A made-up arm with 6 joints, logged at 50 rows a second.
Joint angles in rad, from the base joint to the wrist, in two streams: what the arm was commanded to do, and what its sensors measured. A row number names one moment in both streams.
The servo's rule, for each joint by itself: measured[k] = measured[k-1] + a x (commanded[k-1-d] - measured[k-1]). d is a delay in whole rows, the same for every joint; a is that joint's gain. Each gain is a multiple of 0.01, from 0.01 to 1. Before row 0 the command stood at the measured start. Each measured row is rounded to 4 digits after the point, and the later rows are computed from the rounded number. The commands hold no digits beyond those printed.
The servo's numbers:
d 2
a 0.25 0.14 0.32 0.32 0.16 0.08
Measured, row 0: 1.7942 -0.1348 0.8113 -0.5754 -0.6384 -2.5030
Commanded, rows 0 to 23: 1.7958 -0.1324 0.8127 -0.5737 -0.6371 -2.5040; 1.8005 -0.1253 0.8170 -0.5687 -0.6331 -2.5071; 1.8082 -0.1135 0.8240 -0.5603 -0.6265 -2.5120; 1.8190 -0.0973 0.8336 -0.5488 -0.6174 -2.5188; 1.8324 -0.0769 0.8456 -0.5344 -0.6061 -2.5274; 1.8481 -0.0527 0.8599 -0.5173 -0.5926 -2.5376; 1.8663 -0.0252 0.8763 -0.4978 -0.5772 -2.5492; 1.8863 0.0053 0.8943 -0.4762 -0.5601 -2.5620; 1.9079 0.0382 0.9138 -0.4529 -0.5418 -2.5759; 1.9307 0.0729 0.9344 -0.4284 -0.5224 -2.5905; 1.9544 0.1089 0.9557 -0.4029 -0.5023 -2.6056; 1.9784 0.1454 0.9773 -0.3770 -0.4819 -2.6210; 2.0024 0.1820 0.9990 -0.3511 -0.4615 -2.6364; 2.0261 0.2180 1.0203 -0.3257 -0.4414 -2.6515; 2.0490 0.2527 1.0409 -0.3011 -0.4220 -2.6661; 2.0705 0.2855 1.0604 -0.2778 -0.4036 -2.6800; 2.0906 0.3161 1.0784 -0.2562 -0.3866 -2.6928; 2.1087 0.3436 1.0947 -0.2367 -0.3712 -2.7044; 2.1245 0.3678 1.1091 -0.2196 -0.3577 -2.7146; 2.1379 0.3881 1.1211 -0.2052 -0.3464 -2.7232; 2.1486 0.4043 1.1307 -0.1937 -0.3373 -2.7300; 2.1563 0.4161 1.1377 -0.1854 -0.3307 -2.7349; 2.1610 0.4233 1.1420 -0.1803 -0.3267 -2.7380; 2.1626 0.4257 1.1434 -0.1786 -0.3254 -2.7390
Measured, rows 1 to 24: 1.7942 -0.1348 0.8113 -0.5754 -0.6384 -2.5030; 1.7942 -0.1348 0.8113 -0.5754 -0.6384 -2.5030; 1.7946 -0.1345 0.8117 -0.5749 -0.6382 -2.5031; 1.7961 -0.1332 0.8134 -0.5729 -0.6374 -2.5034; 1.7991 -0.1304 0.8168 -0.5689 -0.6357 -2.5041; 1.8041 -0.1258 0.8222 -0.5625 -0.6328 -2.5053; 1.8112 -0.1190 0.8297 -0.5535 -0.6285 -2.5071; 1.8204 -0.1097 0.8394 -0.5419 -0.6228 -2.5095; 1.8319 -0.0979 0.8512 -0.5278 -0.6155 -2.5127; 1.8455 -0.0835 0.8650 -0.5113 -0.6066 -2.5166; 1.8611 -0.0665 0.8806 -0.4926 -0.5962 -2.5213; 1.8785 -0.0470 0.8978 -0.4721 -0.5844 -2.5268; 1.8975 -0.0252 0.9163 -0.4500 -0.5713 -2.5331; 1.9177 -0.0013 0.9358 -0.4266 -0.5570 -2.5401; 1.9389 0.0244 0.9560 -0.4024 -0.5417 -2.5478; 1.9607 0.0515 0.9766 -0.3779 -0.5257 -2.5561; 1.9828 0.0797 0.9972 -0.3533 -0.5091 -2.5649; 2.0047 0.1085 1.0174 -0.3291 -0.4922 -2.5741; 2.0262 0.1376 1.0369 -0.3058 -0.4753 -2.5836; 2.0468 0.1664 1.0554 -0.2837 -0.4586 -2.5933; 2.0662 0.1946 1.0726 -0.2632 -0.4425 -2.6030; 2.0841 0.2217 1.0881 -0.2446 -0.4271 -2.6126; 2.1002 0.2473 1.1017 -0.2283 -0.4127 -2.6220; 2.1142 0.2709 1.1132 -0.2146 -0.3996 -2.6310
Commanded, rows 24 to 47: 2.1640 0.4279 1.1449 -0.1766 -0.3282 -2.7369; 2.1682 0.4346 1.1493 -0.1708 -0.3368 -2.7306; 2.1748 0.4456 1.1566 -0.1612 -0.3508 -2.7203; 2.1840 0.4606 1.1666 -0.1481 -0.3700 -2.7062; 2.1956 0.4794 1.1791 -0.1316 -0.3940 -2.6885; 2.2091 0.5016 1.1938 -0.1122 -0.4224 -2.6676; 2.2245 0.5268 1.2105 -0.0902 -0.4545 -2.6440; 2.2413 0.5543 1.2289 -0.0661 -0.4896 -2.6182; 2.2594 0.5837 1.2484 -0.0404 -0.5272 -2.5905; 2.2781 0.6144 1.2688 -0.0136 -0.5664 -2.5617; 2.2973 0.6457 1.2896 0.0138 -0.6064 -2.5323; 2.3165 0.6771 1.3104 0.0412 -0.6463 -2.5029; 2.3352 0.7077 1.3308 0.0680 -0.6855 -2.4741; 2.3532 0.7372 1.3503 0.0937 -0.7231 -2.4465; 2.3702 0.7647 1.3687 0.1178 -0.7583 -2.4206; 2.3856 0.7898 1.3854 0.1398 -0.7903 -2.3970; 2.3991 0.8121 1.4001 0.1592 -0.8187 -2.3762; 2.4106 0.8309 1.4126 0.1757 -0.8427 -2.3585; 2.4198 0.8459 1.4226 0.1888 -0.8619 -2.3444; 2.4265 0.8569 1.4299 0.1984 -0.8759 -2.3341; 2.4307 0.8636 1.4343 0.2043 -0.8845 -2.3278; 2.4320 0.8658 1.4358 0.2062 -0.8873 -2.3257; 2.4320 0.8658 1.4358 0.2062 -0.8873 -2.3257; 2.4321 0.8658 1.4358 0.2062 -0.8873 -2.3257
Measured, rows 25 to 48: 2.1259 0.2922 1.1224 -0.2036 -0.3879 -2.6396; 2.1351 0.3109 1.1291 -0.1956 -0.3779 -2.6476; 2.1423 0.3273 1.1342 -0.1895 -0.3699 -2.6547; 2.1488 0.3423 1.1390 -0.1835 -0.3646 -2.6608; 2.1553 0.3568 1.1446 -0.1764 -0.3624 -2.6656; 2.1625 0.3713 1.1516 -0.1673 -0.3636 -2.6688; 2.1708 0.3864 1.1604 -0.1559 -0.3685 -2.6704; 2.1804 0.4025 1.1711 -0.1419 -0.3771 -2.6702; 2.1914 0.4199 1.1837 -0.1254 -0.3895 -2.6681; 2.2039 0.4387 1.1982 -0.1064 -0.4055 -2.6641; 2.2178 0.4590 1.2143 -0.0853 -0.4250 -2.6582; 2.2329 0.4808 1.2317 -0.0624 -0.4476 -2.6505; 2.2490 0.5039 1.2502 -0.0380 -0.4730 -2.6410; 2.2659 0.5281 1.2695 -0.0127 -0.5007 -2.6300; 2.2832 0.5532 1.2891 0.0131 -0.5303 -2.6175; 2.3007 0.5790 1.3087 0.0389 -0.5611 -2.6038; 2.3181 0.6050 1.3279 0.0641 -0.5927 -2.5891; 2.3350 0.6309 1.3463 0.0883 -0.6243 -2.5737; 2.3510 0.6563 1.3635 0.1110 -0.6554 -2.5579; 2.3659 0.6807 1.3792 0.1317 -0.6854 -2.5419; 2.3794 0.7038 1.3931 0.1500 -0.7136 -2.5261; 2.3912 0.7252 1.4049 0.1655 -0.7396 -2.5107; 2.4011 0.7446 1.4143 0.1779 -0.7628 -2.4961; 2.4088 0.7616 1.4212 0.1870 -0.7827 -2.4825
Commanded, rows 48 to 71: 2.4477 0.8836 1.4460 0.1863 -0.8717 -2.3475; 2.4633 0.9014 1.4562 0.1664 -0.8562 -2.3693; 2.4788 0.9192 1.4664 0.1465 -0.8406 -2.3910; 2.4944 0.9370 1.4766 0.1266 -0.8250 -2.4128; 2.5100 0.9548 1.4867 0.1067 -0.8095 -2.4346; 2.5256 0.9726 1.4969 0.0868 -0.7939 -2.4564; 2.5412 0.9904 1.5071 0.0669 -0.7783 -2.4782; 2.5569 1.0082 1.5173 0.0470 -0.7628 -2.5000; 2.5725 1.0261 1.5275 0.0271 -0.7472 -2.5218; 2.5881 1.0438 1.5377 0.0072 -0.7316 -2.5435; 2.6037 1.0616 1.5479 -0.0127 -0.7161 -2.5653; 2.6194 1.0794 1.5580 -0.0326 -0.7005 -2.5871; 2.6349 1.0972 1.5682 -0.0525 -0.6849 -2.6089; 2.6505 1.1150 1.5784 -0.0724 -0.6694 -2.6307; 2.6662 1.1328 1.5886 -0.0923 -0.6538 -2.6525; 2.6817 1.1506 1.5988 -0.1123 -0.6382 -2.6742; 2.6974 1.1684 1.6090 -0.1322 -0.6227 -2.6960; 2.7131 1.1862 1.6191 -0.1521 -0.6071 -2.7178; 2.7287 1.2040 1.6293 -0.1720 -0.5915 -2.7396; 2.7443 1.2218 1.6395 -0.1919 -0.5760 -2.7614; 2.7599 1.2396 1.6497 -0.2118 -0.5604 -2.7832; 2.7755 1.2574 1.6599 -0.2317 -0.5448 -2.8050; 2.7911 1.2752 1.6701 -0.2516 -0.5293 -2.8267; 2.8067 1.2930 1.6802 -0.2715 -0.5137 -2.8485
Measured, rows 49 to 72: 2.4146 0.7762 1.4259 0.1931 -0.7994 -2.4700; 2.4190 0.7887 1.4291 0.1973 -0.8135 -2.4585; 2.4262 0.8020 1.4345 0.1938 -0.8228 -2.4496; 2.4355 0.8159 1.4414 0.1850 -0.8281 -2.4432; 2.4463 0.8304 1.4494 0.1727 -0.8301 -2.4390; 2.4583 0.8453 1.4581 0.1579 -0.8293 -2.4369; 2.4712 0.8606 1.4673 0.1415 -0.8261 -2.4367; 2.4848 0.8763 1.4768 0.1240 -0.8209 -2.4383; 2.4989 0.8923 1.4865 0.1057 -0.8141 -2.4415; 2.5134 0.9085 1.4964 0.0869 -0.8059 -2.4462; 2.5282 0.9250 1.5064 0.0678 -0.7965 -2.4522; 2.5432 0.9416 1.5164 0.0484 -0.7861 -2.4595; 2.5583 0.9584 1.5265 0.0288 -0.7749 -2.4680; 2.5736 0.9753 1.5366 0.0092 -0.7630 -2.4775; 2.5889 0.9924 1.5467 -0.0105 -0.7505 -2.4880; 2.6043 1.0096 1.5568 -0.0303 -0.7375 -2.4994; 2.6198 1.0268 1.5670 -0.0501 -0.7241 -2.5116; 2.6353 1.0441 1.5772 -0.0700 -0.7104 -2.5246; 2.6508 1.0615 1.5874 -0.0899 -0.6964 -2.5383; 2.6664 1.0790 1.5975 -0.1098 -0.6821 -2.5527; 2.6820 1.0965 1.6077 -0.1297 -0.6676 -2.5677; 2.6976 1.1140 1.6179 -0.1496 -0.6529 -2.5832; 2.7132 1.1316 1.6281 -0.1695 -0.6381 -2.5992; 2.7288 1.1492 1.6383 -0.1894 -0.6232 -2.6157
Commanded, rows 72 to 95: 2.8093 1.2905 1.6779 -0.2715 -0.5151 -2.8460; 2.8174 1.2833 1.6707 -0.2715 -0.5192 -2.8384; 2.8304 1.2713 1.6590 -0.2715 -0.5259 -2.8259; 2.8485 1.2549 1.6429 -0.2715 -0.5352 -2.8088; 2.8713 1.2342 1.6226 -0.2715 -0.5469 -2.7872; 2.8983 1.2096 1.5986 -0.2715 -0.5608 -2.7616; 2.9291 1.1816 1.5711 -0.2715 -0.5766 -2.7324; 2.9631 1.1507 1.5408 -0.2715 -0.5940 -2.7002; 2.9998 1.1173 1.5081 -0.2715 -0.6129 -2.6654; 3.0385 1.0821 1.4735 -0.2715 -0.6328 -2.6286; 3.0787 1.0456 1.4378 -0.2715 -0.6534 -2.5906; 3.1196 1.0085 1.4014 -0.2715 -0.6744 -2.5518; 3.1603 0.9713 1.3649 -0.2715 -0.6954 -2.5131; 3.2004 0.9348 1.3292 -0.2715 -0.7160 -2.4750; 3.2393 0.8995 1.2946 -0.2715 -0.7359 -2.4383; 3.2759 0.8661 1.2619 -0.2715 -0.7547 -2.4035; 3.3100 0.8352 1.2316 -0.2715 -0.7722 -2.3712; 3.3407 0.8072 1.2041 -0.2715 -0.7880 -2.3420; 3.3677 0.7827 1.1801 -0.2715 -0.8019 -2.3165; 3.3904 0.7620 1.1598 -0.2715 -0.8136 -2.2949; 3.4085 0.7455 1.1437 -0.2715 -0.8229 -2.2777; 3.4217 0.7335 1.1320 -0.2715 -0.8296 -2.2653; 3.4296 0.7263 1.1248 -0.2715 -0.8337 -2.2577; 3.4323 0.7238 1.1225 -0.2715 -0.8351 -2.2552
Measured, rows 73 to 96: 2.7444 1.1668 1.6485 -0.2093 -0.6082 -2.6326; 2.7600 1.1845 1.6586 -0.2292 -0.5931 -2.6499; 2.7723 1.1993 1.6648 -0.2427 -0.5806 -2.6656; 2.7836 1.2111 1.6667 -0.2519 -0.5708 -2.6794; 2.7953 1.2195 1.6642 -0.2582 -0.5636 -2.6911; 2.8086 1.2245 1.6574 -0.2625 -0.5591 -2.7005; 2.8243 1.2259 1.6463 -0.2654 -0.5571 -2.7074; 2.8428 1.2236 1.6310 -0.2674 -0.5577 -2.7117; 2.8644 1.2177 1.6118 -0.2687 -0.5607 -2.7134; 2.8891 1.2083 1.5891 -0.2696 -0.5660 -2.7123; 2.9168 1.1956 1.5632 -0.2702 -0.5735 -2.7085; 2.9472 1.1797 1.5345 -0.2706 -0.5830 -2.7021; 2.9801 1.1609 1.5036 -0.2709 -0.5943 -2.6932; 3.0150 1.1396 1.4709 -0.2711 -0.6071 -2.6819; 3.0513 1.1160 1.4370 -0.2712 -0.6212 -2.6684; 3.0886 1.0906 1.4025 -0.2713 -0.6364 -2.6529; 3.1263 1.0638 1.3680 -0.2714 -0.6523 -2.6357; 3.1637 1.0361 1.3340 -0.2714 -0.6687 -2.6171; 3.2003 1.0080 1.3012 -0.2714 -0.6853 -2.5974; 3.2354 0.9799 1.2701 -0.2714 -0.7017 -2.5770; 3.2685 0.9523 1.2413 -0.2714 -0.7177 -2.5562; 3.2990 0.9257 1.2152 -0.2714 -0.7330 -2.5353; 3.3264 0.9005 1.1923 -0.2714 -0.7474 -2.5147; 3.3502 0.8771 1.1730 -0.2714 -0.7606 -2.4947
